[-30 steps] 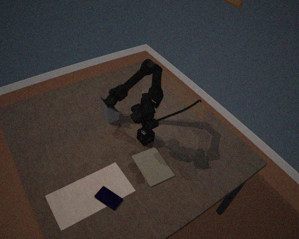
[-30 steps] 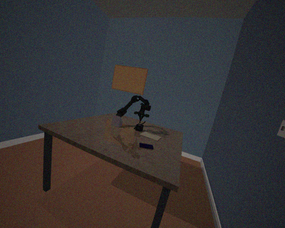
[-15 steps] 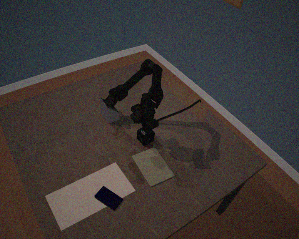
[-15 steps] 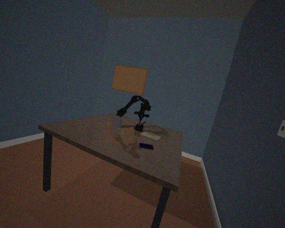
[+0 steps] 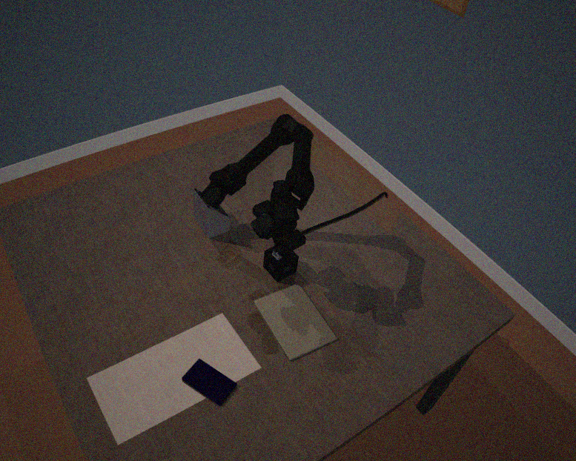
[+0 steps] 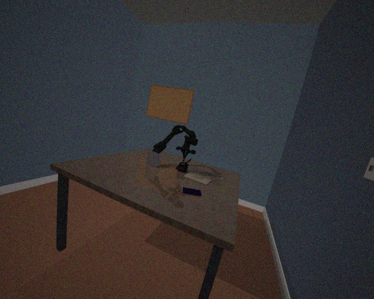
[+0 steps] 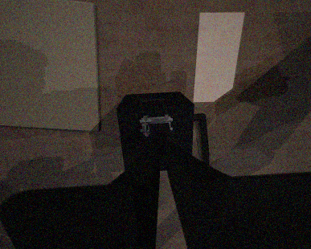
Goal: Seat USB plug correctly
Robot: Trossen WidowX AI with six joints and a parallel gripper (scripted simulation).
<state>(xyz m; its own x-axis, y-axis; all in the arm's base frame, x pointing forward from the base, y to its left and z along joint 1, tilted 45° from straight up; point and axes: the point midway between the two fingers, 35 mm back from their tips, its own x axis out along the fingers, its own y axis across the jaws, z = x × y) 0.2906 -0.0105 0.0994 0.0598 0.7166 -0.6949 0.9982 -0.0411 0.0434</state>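
Right now my gripper tip is 6 cm above the socket. The rest, counted from my gripper tip: beige pad: 18 cm ahead, 13 cm below, 6 cm to the right; then dark blue card: 37 cm to the right, 22 cm ahead, 13 cm below.
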